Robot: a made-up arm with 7 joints. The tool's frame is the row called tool. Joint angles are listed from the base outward.
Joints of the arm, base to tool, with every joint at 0 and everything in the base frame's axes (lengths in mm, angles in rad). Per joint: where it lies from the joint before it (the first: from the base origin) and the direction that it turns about. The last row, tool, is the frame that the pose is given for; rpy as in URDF.
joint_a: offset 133.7 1 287.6 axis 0.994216 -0.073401 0.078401
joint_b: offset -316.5 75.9 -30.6 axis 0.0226 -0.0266 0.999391
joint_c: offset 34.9 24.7 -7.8 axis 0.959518 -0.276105 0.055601
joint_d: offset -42.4 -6.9 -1.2 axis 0 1 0
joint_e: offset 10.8 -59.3 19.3 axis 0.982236 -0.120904 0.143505
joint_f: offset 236.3 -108 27.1 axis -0.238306 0.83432 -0.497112
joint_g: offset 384.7 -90.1 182.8 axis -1 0 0
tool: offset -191.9 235 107.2 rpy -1.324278 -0.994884 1.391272
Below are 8 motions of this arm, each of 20 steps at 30 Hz.
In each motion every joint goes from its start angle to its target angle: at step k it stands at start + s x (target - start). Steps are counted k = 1, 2, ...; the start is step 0. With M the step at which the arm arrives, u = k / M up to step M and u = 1 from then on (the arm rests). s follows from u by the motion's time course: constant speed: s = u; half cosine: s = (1 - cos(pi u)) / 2; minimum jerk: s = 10 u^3 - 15 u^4 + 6 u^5.
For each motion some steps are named. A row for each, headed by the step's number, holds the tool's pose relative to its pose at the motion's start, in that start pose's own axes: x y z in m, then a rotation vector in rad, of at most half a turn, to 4 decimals.
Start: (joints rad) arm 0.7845 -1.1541 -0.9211 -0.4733 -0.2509 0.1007 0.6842
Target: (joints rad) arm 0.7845 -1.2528 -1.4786 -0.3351 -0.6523 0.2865 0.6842
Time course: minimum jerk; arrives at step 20
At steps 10, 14, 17, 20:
10: 0.0330 0.1213 -0.0419 0.1440 0.1176 0.5088
14: 0.0233 0.2007 -0.0583 0.2094 0.1921 0.8579
17: 0.0133 0.2297 -0.0626 0.2277 0.2201 1.0006
20: 0.0110 0.2351 -0.0633 0.2307 0.2253 1.0285

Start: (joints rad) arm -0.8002 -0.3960 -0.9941 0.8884 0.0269 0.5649 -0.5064
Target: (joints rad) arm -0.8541 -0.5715 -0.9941 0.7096 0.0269 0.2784 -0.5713
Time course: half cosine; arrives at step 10
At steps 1, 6, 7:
1: 0.0011 -0.0021 0.0029 0.0027 -0.0065 -0.0054
6: 0.0191 -0.0607 0.0803 0.0666 -0.1780 -0.1425
7: 0.0206 -0.0747 0.0982 0.0790 -0.2168 -0.1720

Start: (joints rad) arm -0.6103 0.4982 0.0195 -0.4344 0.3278 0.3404 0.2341
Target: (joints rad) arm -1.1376 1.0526 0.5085 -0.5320 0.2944 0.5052 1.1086
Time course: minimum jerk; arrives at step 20
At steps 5, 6, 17, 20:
5: -0.0132 0.0396 -0.0120 0.0446 0.0011 0.0888
6: -0.0226 0.0621 -0.0183 0.0709 0.0017 0.1392
17: -0.2619 0.3238 -0.0481 0.4822 0.0030 0.7648
20: -0.2726 0.3304 -0.0467 0.4976 0.0026 0.7832

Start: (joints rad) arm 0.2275 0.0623 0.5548 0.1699 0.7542 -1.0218 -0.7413
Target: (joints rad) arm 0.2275 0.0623 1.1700 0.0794 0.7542 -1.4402 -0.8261
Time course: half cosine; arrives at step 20
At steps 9, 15, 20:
9: 0.0178 -0.0823 0.1720 0.1055 -0.3591 -0.2064
15: -0.0427 -0.1645 0.3474 0.2029 -0.7473 -0.3772
20: -0.0807 -0.1884 0.4017 0.2332 -0.8832 -0.4247

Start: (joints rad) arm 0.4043 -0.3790 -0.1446 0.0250 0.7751 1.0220 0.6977
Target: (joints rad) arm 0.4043 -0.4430 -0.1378 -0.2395 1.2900 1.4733 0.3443
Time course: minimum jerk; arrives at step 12
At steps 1, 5, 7, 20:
1: 0.0005 -0.0003 0.0003 0.0017 -0.0013 -0.0024
5: 0.0366 -0.0184 0.0240 0.1208 -0.0874 -0.1480
7: 0.0701 -0.0309 0.0481 0.2347 -0.1608 -0.2477
20: 0.1098 -0.0389 0.0794 0.3666 -0.2346 -0.3238

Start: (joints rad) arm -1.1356 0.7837 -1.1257 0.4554 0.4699 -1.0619 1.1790
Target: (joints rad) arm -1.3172 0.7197 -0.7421 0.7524 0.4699 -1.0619 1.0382
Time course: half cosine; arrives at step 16
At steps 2, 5, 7, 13, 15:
2: -0.0019 0.0039 0.0018 0.0104 0.0086 -0.0140
5: -0.0107 0.0228 0.0109 0.0609 0.0504 -0.0815
7: -0.0184 0.0413 0.0206 0.1100 0.0920 -0.1476
13: -0.0359 0.0931 0.0521 0.2472 0.2138 -0.3353
15: -0.0379 0.1005 0.0572 0.2667 0.2319 -0.3625

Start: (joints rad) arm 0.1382 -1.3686 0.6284 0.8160 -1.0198 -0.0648 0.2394
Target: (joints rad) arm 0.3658 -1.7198 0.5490 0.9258 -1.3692 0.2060 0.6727
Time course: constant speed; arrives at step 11
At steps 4, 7, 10, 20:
4: -0.0908 0.0923 -0.0562 0.1188 0.2230 0.2184
7: -0.1687 0.1642 -0.0719 0.2400 0.3662 0.3918
10: -0.2491 0.2334 -0.0634 0.3853 0.4843 0.5722
20: -0.2756 0.2549 -0.0553 0.4385 0.5175 0.6337

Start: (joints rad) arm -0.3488 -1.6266 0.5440 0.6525 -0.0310 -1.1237 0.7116
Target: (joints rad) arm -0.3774 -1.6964 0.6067 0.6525 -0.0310 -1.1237 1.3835
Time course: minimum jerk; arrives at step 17
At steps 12, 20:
12: -0.1076 0.0697 -0.0208 -0.1409 0.0652 0.5546
20: -0.1321 0.0747 -0.0256 -0.1666 0.0822 0.6559

